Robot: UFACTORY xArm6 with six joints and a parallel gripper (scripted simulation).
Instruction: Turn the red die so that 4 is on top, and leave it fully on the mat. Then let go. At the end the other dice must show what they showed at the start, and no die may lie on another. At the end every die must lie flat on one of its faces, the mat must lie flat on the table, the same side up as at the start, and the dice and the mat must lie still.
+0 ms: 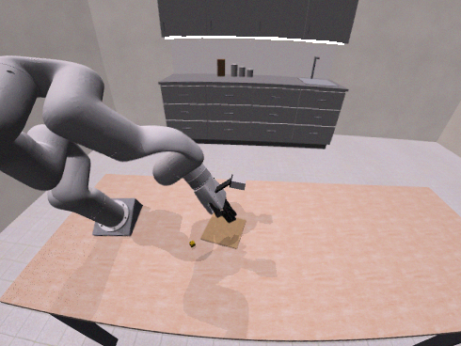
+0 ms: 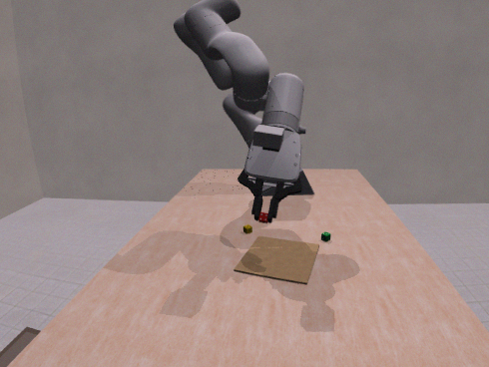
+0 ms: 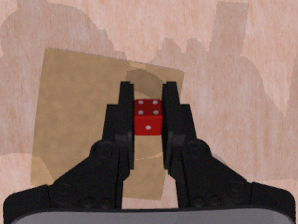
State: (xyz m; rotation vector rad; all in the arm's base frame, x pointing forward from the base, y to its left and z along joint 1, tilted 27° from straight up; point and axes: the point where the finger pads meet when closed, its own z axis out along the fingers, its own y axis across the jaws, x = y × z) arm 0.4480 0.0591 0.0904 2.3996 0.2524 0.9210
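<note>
The mat is 20 mm behind my hand, 30 mm to the left of it and 110 mm below it. The rest, counted from my hand: green die (110 mm behind, 120 mm to the left, 110 mm below); then red die (20 mm below); then yellow die (130 mm behind, 60 mm to the right, 110 mm below).
</note>
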